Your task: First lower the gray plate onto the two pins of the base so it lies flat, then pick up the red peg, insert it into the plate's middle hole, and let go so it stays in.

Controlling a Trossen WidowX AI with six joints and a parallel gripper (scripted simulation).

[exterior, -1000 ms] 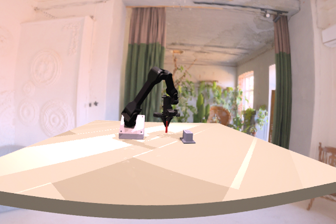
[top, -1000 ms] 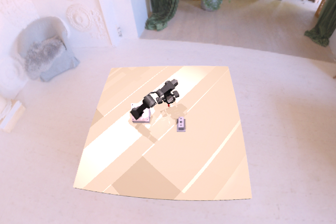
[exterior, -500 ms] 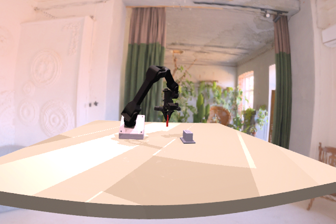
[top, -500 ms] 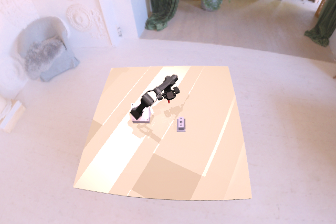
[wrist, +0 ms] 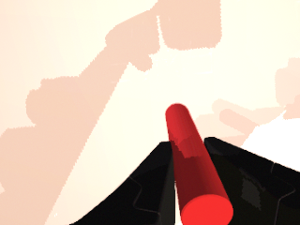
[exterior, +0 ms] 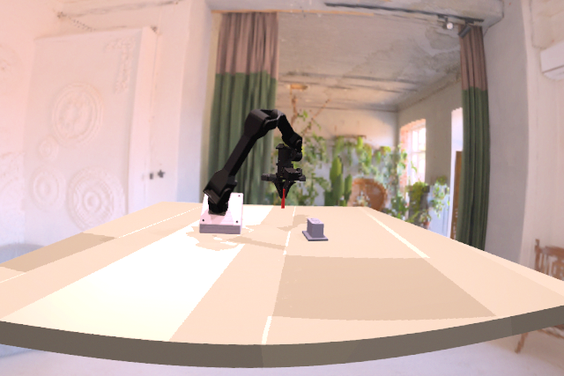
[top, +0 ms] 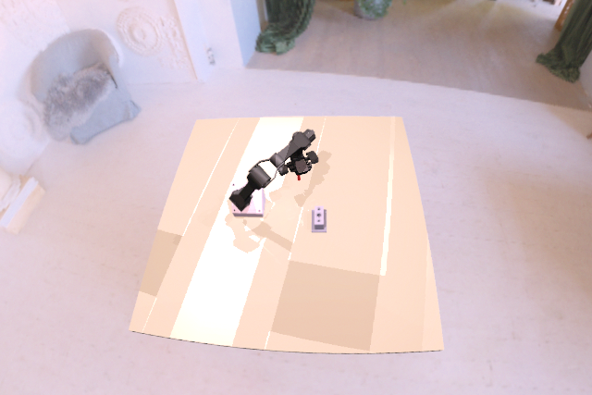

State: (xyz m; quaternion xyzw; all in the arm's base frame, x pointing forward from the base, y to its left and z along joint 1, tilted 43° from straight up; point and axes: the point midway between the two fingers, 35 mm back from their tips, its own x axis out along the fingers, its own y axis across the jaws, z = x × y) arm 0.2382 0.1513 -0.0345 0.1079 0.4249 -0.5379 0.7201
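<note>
The gray plate is 180 mm to the right of my gripper tip, 110 mm ahead of it and 70 mm below it. Also, from my gripper tip: base 180 mm to the right, 110 mm ahead, 100 mm below; red peg right at my gripper tip.
</note>
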